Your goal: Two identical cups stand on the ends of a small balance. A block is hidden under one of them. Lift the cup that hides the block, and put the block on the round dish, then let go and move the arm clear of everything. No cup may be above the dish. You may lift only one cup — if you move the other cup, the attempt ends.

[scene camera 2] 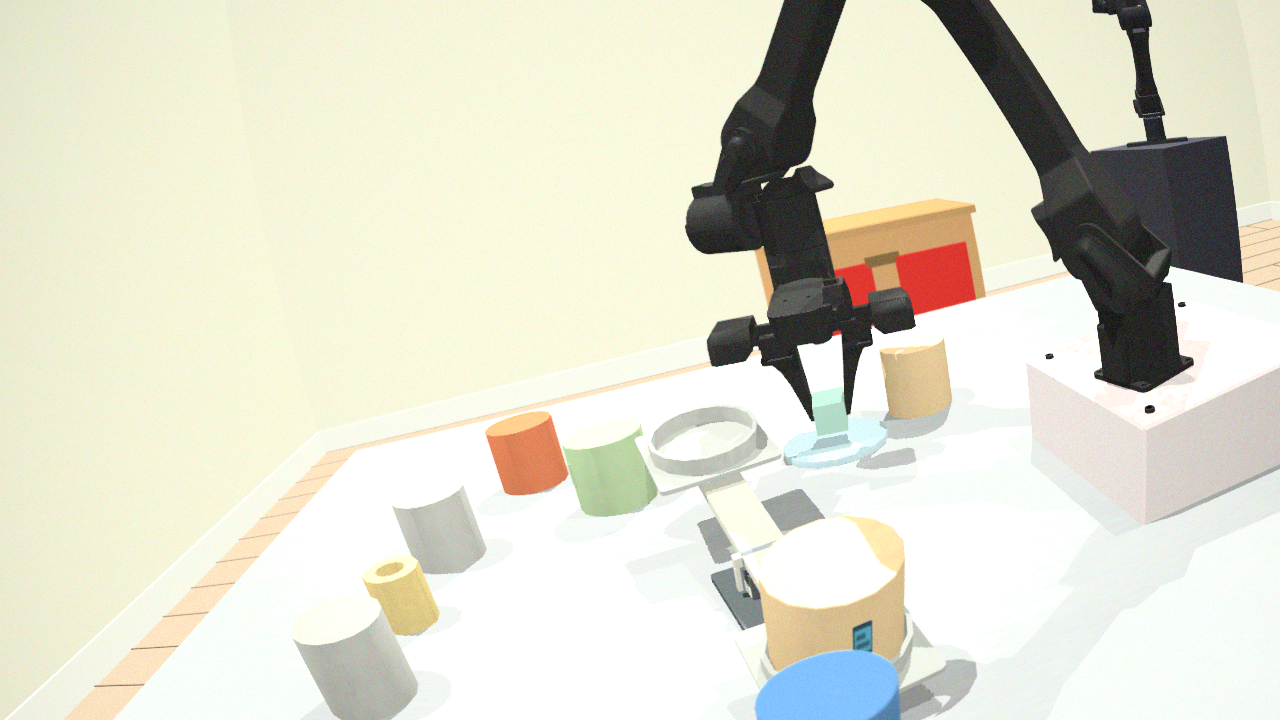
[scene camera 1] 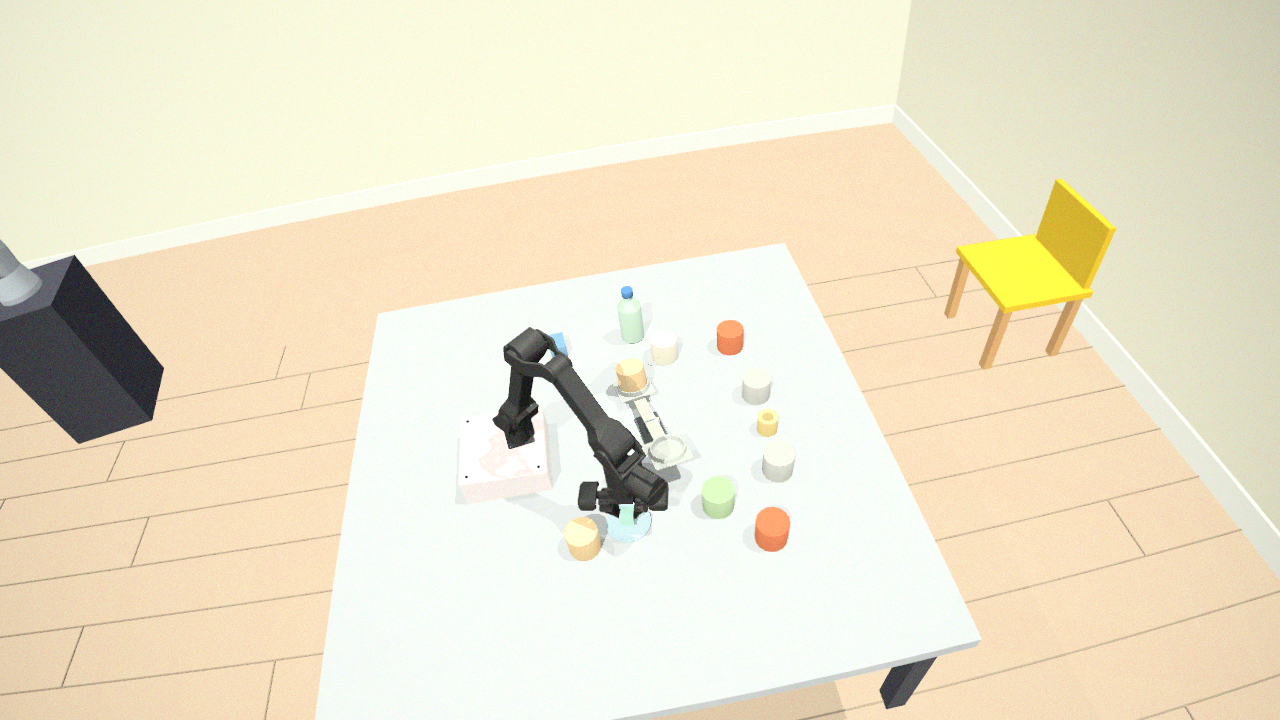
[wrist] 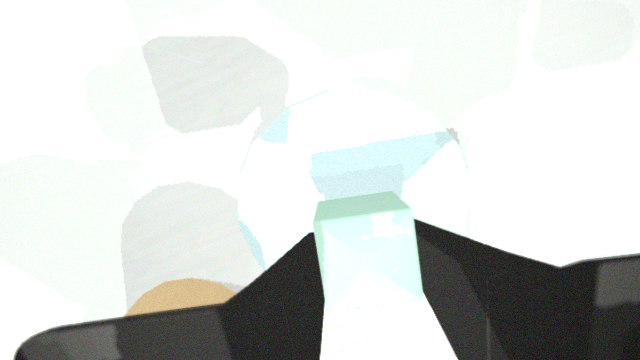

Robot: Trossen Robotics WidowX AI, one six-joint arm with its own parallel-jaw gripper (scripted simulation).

Observation:
My gripper (scene camera 2: 831, 416) holds a teal block. Further things: a bottle (scene camera 1: 629, 309) and a tan cup (scene camera 2: 835, 584).
My gripper is seen too in scene camera 1 (scene camera 1: 627, 516) and in the wrist view (wrist: 361, 236). The wrist view misses the bottle: it is out of frame.

